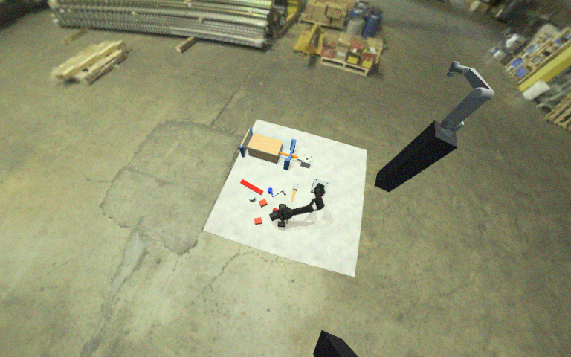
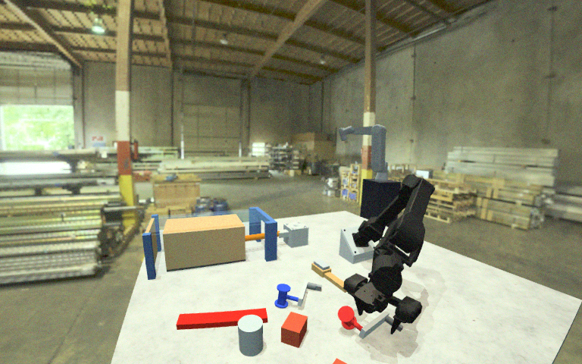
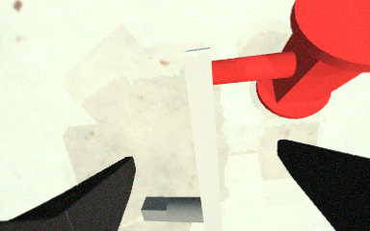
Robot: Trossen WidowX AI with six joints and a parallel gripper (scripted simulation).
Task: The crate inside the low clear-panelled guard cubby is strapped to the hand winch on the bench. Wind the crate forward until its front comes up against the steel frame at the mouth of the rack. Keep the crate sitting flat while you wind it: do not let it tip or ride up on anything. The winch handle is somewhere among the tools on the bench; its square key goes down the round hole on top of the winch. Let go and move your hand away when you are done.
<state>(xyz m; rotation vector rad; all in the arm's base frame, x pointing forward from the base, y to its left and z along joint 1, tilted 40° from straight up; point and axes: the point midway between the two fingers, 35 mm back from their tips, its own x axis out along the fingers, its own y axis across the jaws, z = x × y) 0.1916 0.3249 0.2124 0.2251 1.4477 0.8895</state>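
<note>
My gripper tip is now 1 cm short of the red-knobbed winch handle. Round my gripper tip: blue-knobbed winch handle 14 cm ahead, 18 cm to the right; red knob 6 cm ahead, 2 cm to the right, 1 cm above; blue knob 19 cm ahead, 16 cm to the right, 1 cm above.
</note>
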